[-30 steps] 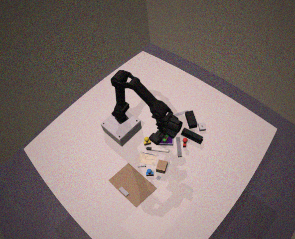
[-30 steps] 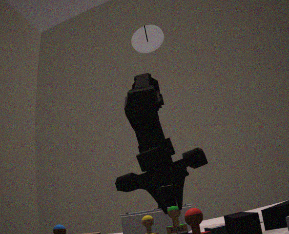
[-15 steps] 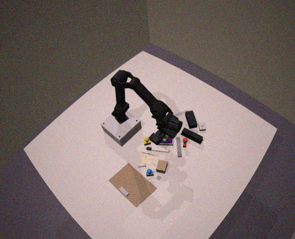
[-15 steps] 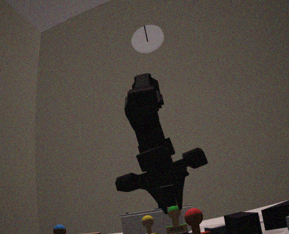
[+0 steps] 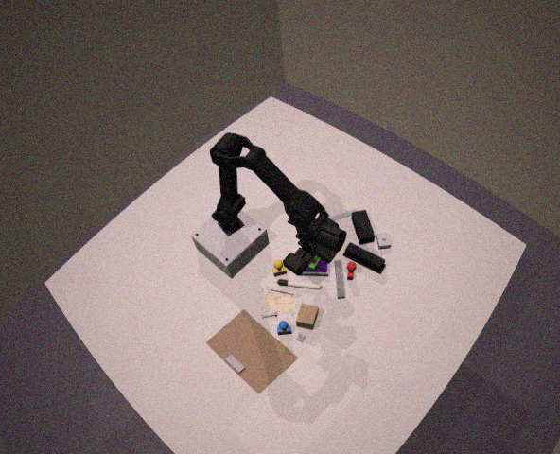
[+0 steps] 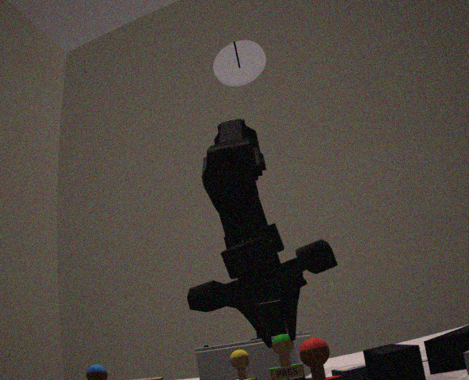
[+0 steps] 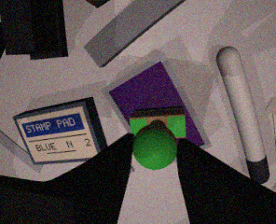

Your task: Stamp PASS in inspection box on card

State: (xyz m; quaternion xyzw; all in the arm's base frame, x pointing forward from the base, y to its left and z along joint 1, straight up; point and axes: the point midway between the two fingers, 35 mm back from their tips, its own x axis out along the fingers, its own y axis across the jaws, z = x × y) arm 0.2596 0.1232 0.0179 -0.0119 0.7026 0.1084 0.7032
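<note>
Right now the green stamp is 3 cm below my gripper tip. Round my gripper tip: grey bar (8 cm ahead, 3 cm to the left, 6 cm below); then purple ink pad (6 cm below); then pen (9 cm to the right, 6 cm below).
</note>
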